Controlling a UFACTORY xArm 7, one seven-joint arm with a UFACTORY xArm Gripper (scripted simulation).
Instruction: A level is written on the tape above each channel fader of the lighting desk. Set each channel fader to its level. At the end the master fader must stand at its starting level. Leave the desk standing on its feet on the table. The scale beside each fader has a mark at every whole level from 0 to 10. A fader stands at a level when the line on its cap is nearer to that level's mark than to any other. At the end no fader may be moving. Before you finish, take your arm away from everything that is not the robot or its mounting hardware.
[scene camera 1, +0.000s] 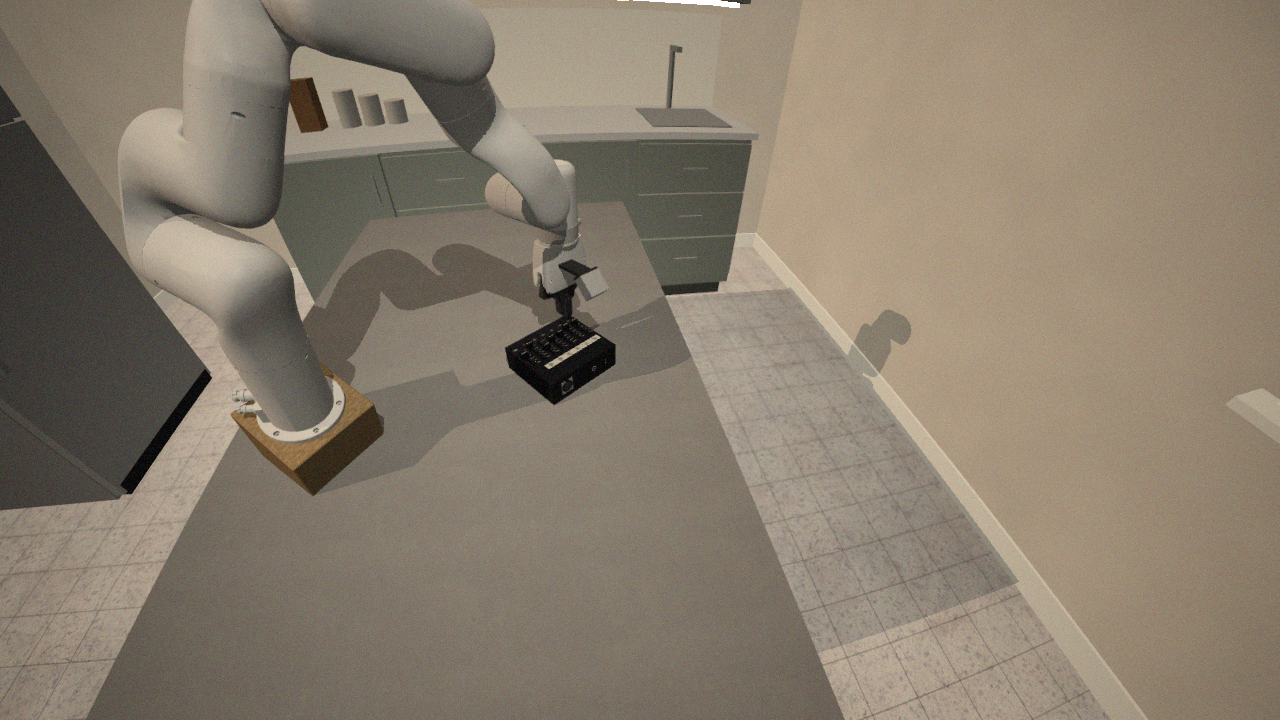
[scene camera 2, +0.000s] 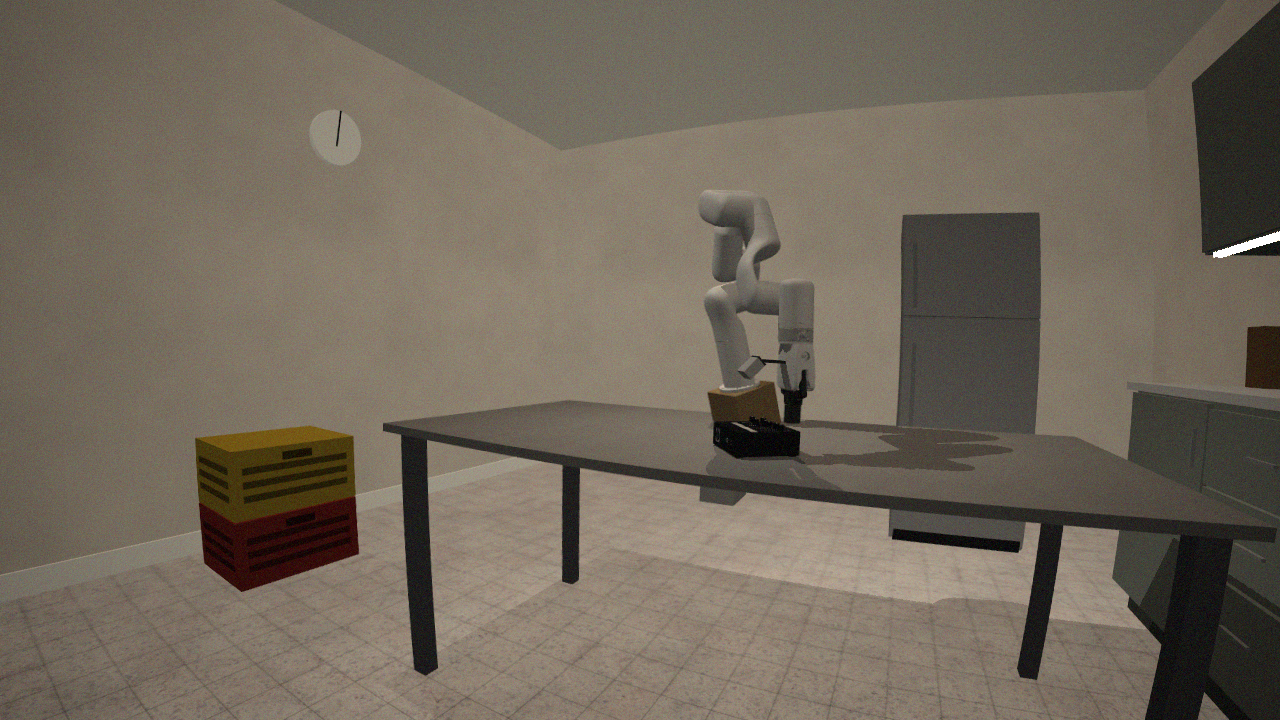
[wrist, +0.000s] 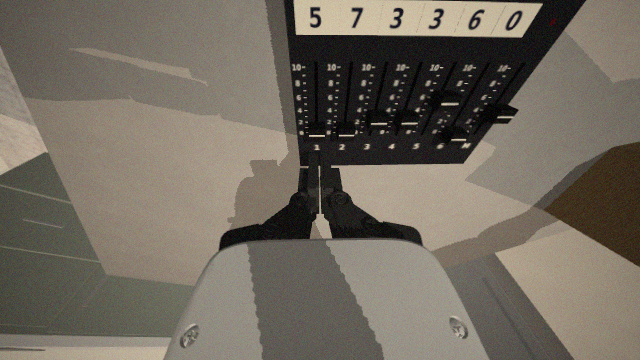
Note:
I see my gripper (scene camera 2: 791, 423).
My gripper shows as well in the wrist view (wrist: 319, 166).

